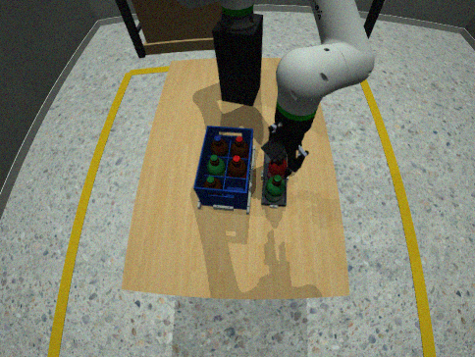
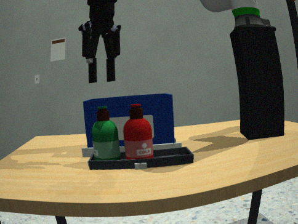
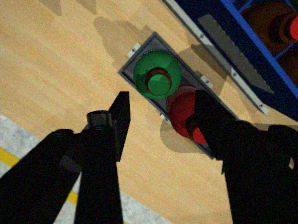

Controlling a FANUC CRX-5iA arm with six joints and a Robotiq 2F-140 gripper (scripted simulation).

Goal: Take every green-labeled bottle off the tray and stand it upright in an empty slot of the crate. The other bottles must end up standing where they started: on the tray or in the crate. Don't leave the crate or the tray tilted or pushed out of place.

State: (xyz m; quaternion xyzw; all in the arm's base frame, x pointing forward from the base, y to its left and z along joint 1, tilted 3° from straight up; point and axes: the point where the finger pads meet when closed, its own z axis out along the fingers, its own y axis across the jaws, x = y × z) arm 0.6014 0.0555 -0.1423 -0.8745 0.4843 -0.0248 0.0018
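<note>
The red cola bottle is 170 mm below my hand, 80 mm behind it and 20 mm to the left of it. From my hand the other things lie so: blue crate: 180 mm to the right, 170 mm below, 100 mm behind; then tray: 240 mm below, 80 mm behind, 20 mm to the left.
</note>
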